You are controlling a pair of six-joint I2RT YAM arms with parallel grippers.
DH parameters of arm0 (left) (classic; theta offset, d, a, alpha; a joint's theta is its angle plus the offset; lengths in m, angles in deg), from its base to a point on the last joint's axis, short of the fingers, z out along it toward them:
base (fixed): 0 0 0 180
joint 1: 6.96 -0.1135 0.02 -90
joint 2: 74.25 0 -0.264 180
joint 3: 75.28 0 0.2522 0
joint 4: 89.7 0 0.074 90
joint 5: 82.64 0 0 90
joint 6: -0.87 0.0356 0 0
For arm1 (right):
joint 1: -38.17 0.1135 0.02 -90
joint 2: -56.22 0 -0.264 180
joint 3: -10.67 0 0.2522 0
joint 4: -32.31 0 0.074 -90
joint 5: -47.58 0 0 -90
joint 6: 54.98 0.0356 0 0
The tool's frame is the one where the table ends.
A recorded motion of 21 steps. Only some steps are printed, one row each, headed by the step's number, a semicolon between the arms.
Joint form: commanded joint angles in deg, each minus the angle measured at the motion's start. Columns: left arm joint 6, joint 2, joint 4, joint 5, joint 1, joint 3; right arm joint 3, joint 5, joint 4, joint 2, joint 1, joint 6.
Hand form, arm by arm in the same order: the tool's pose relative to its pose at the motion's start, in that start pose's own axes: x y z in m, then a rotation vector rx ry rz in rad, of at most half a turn. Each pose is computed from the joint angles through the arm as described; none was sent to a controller.
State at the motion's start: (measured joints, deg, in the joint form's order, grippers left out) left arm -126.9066 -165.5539 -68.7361 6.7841 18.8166 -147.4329; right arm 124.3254 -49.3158 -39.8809 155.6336 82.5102 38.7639
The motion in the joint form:
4: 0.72 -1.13 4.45 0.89 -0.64 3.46; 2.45 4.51 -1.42 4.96 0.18 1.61
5: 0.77 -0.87 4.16 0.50 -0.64 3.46; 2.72 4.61 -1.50 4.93 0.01 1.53
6: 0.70 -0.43 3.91 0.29 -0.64 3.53; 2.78 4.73 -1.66 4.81 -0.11 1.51
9: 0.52 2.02 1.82 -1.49 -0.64 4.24; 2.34 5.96 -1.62 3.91 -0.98 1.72
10: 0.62 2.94 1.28 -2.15 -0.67 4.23; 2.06 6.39 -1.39 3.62 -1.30 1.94
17: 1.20 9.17 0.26 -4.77 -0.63 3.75; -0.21 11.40 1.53 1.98 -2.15 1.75
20: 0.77 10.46 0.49 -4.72 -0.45 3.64; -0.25 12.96 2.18 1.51 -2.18 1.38
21: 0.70 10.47 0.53 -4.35 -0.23 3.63; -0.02 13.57 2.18 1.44 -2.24 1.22
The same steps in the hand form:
4: 0.0235 0.0238 0.0091 -0.1145 0.1110 0.0043; -0.0049 0.0075 0.0256 -0.0746 0.0743 0.0198
5: 0.0226 0.0227 0.0080 -0.1032 0.1075 0.0048; -0.0057 0.0063 0.0244 -0.0752 0.0707 0.0213
6: 0.0215 0.0217 0.0061 -0.0938 0.1011 0.0034; -0.0057 0.0054 0.0234 -0.0763 0.0706 0.0229
9: 0.0164 0.0162 -0.0042 -0.0288 0.0666 0.0000; -0.0047 -0.0002 0.0192 -0.0905 0.0640 0.0409
10: 0.0135 0.0136 -0.0085 -0.0043 0.0529 0.0018; -0.0044 -0.0022 0.0184 -0.0953 0.0607 0.0500
17: -0.0022 -0.0015 -0.0408 0.1139 -0.0270 0.0189; -0.0025 -0.0050 0.0161 -0.1777 0.0266 0.0622
20: -0.0041 -0.0044 -0.0478 0.1276 -0.0417 0.0144; -0.0037 -0.0045 0.0127 -0.2058 0.0088 0.0563
21: -0.0035 -0.0052 -0.0478 0.1246 -0.0433 0.0151; -0.0045 -0.0047 0.0112 -0.2162 0.0039 0.0543

